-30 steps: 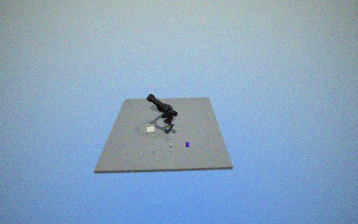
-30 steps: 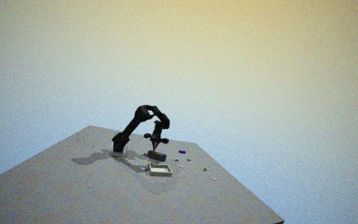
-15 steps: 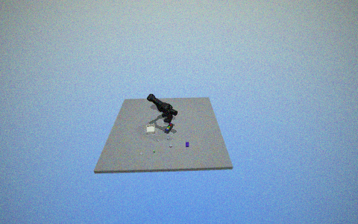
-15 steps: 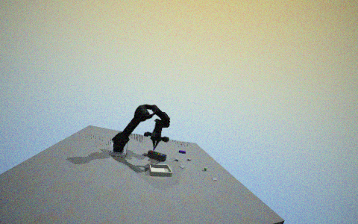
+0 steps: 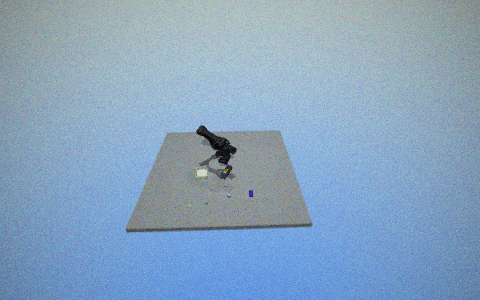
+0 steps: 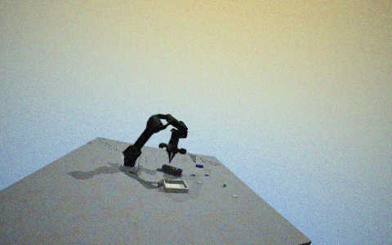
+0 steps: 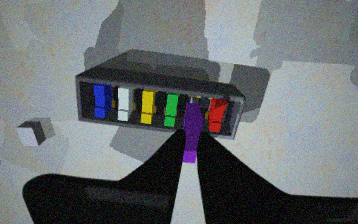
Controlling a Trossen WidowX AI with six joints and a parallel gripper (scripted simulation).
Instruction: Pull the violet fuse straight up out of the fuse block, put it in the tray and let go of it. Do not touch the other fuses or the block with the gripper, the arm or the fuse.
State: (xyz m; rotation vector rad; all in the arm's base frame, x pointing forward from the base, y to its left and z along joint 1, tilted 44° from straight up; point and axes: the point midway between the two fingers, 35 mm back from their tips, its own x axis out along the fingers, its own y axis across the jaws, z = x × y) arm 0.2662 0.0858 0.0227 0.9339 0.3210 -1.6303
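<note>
Now: the white tray 3 cm ahead of my gripper tip, 22 cm to the right of it and 9 cm below it. From my gripper tip the other things lie so: green fuse 1 cm ahead, 7 cm below; then violet fuse 1 cm below; then red fuse 2 cm behind, 2 cm to the left, 7 cm below.
</note>
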